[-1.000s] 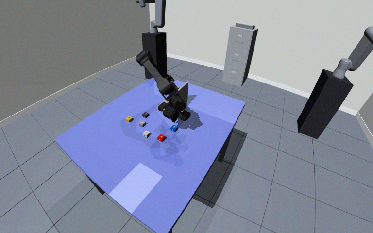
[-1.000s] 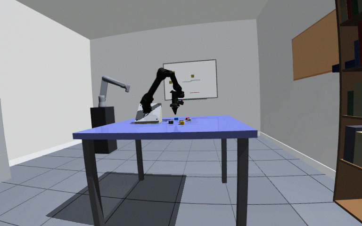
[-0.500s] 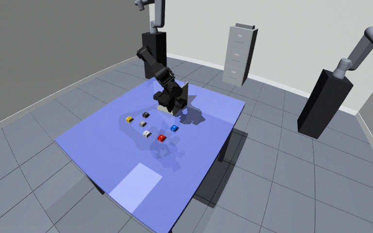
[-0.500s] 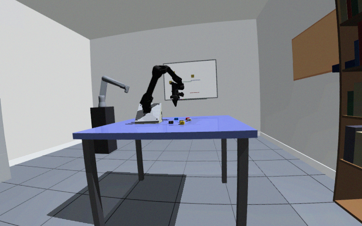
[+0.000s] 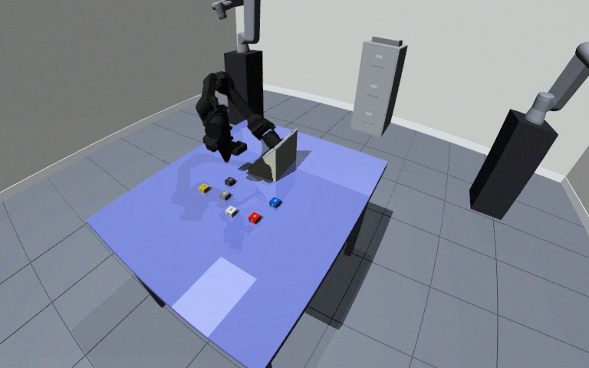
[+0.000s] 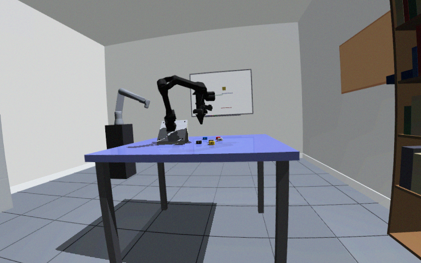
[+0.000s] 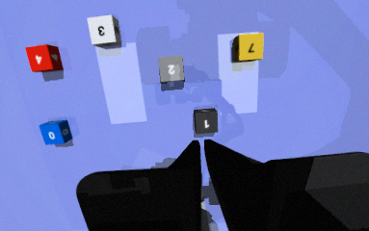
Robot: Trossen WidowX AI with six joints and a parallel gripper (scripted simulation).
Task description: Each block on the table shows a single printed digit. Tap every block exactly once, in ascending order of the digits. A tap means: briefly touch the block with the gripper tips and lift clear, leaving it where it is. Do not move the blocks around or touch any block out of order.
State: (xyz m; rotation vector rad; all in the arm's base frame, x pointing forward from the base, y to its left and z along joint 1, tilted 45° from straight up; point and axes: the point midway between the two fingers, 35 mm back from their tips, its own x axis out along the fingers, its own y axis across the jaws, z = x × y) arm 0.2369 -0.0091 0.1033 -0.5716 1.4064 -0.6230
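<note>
Now: gripper tip 20 mm past the dark block 1, 20 mm to the left of it and 120 mm above it. Also, from my gripper tip: yellow block: 70 mm ahead, 80 mm to the right, 120 mm below; then grey block 2: 60 mm ahead, 20 mm to the left, 120 mm below; then white block 3: 120 mm ahead, 100 mm to the left, 120 mm below.
</note>
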